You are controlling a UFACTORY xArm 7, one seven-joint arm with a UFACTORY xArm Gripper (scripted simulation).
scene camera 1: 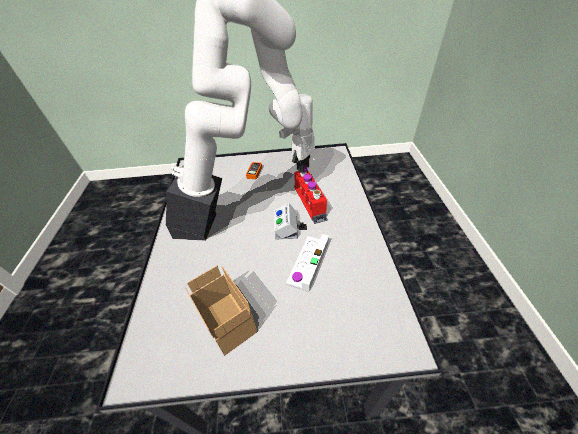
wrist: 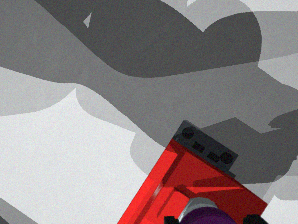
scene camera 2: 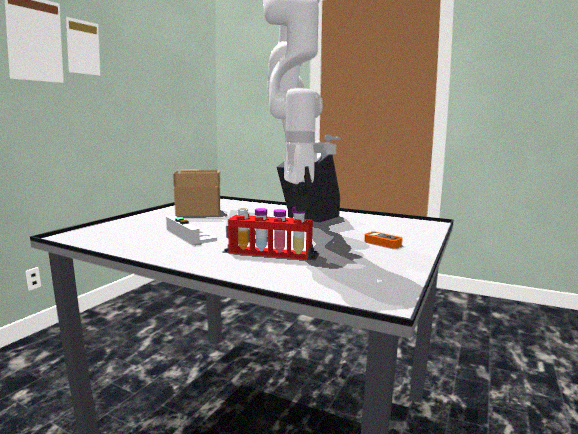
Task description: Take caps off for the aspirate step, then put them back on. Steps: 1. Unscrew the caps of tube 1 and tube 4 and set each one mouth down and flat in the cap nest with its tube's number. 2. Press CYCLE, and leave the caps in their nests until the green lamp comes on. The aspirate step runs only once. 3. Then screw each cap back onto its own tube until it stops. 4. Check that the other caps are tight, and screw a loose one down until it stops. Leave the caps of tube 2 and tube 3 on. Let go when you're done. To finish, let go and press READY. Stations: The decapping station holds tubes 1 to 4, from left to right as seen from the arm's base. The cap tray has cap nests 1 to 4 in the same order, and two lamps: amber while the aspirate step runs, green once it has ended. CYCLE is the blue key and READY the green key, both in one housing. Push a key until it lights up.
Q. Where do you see a cardboard box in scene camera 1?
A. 218, 302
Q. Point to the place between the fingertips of my gripper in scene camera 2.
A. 299, 209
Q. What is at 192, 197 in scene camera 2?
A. A cardboard box.
